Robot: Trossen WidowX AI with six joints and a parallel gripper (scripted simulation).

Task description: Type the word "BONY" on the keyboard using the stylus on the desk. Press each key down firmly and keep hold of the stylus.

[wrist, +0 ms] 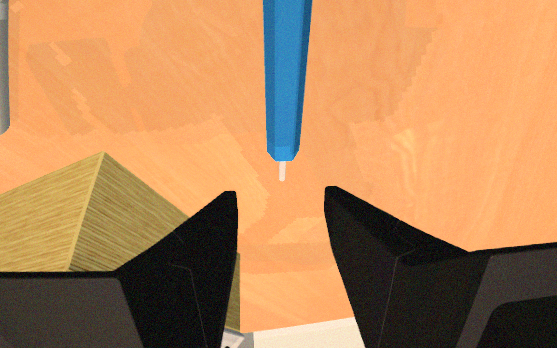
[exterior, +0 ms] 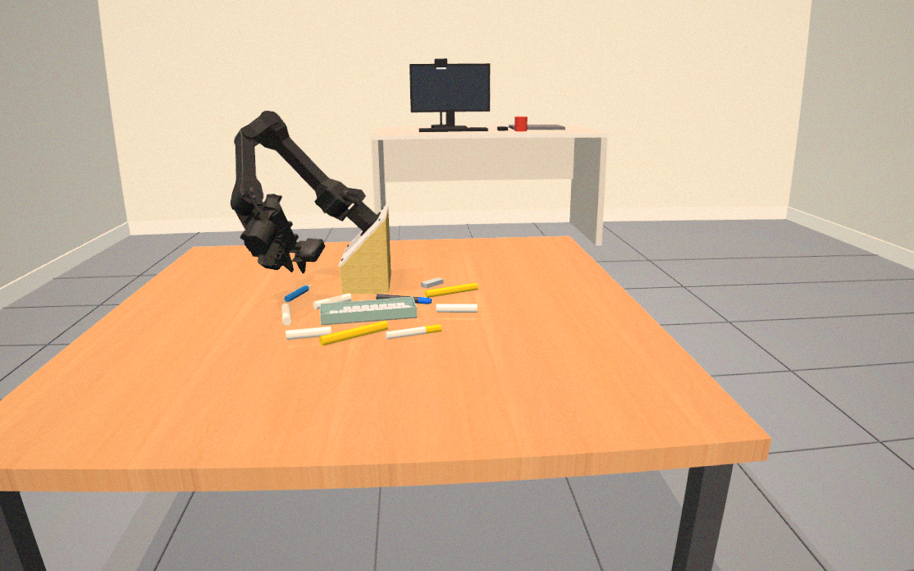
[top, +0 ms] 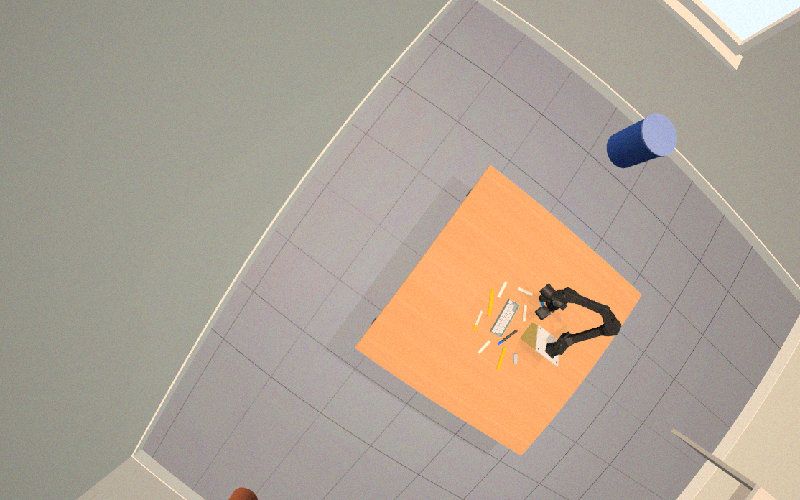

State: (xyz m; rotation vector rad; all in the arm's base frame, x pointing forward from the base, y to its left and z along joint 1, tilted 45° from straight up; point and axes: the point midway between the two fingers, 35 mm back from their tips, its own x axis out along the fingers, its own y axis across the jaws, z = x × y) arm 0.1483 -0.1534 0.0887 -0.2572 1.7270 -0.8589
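Right now the blue stylus is 3 cm behind my gripper tip and 6 cm below it. Also, from my gripper tip: blue-capped dark pen 4 cm ahead, 30 cm to the left, 6 cm below; N key 13 cm ahead, 15 cm to the left, 5 cm below; D key 15 cm ahead, 15 cm to the left, 5 cm below.
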